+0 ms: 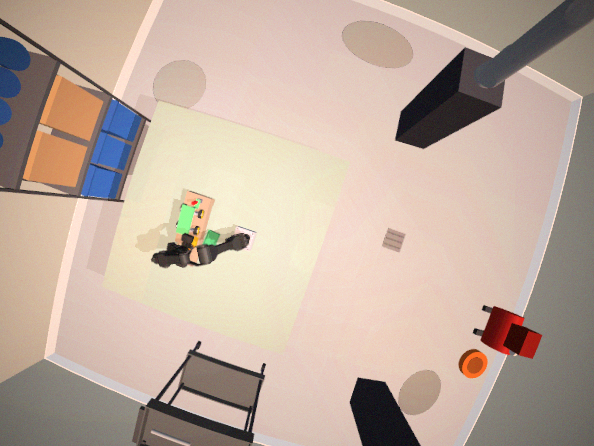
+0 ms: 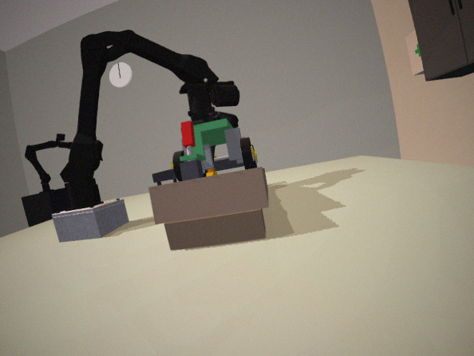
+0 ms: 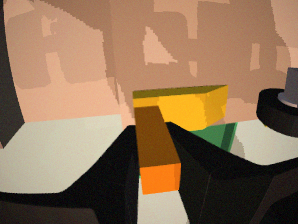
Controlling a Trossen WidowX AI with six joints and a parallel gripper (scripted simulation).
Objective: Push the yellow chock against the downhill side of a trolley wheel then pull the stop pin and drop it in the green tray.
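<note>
My gripper tip is now 1 cm short of the red-headed stop pin, 26 cm to the left of it and 4 cm below it. From my gripper tip the other things lie so: green tray 7 cm behind, 5 cm to the right, 9 cm below; then tan ramp 4 cm ahead, 15 cm to the right, 4 cm below; then yellow chock 2 cm to the right, 1 cm below.
</note>
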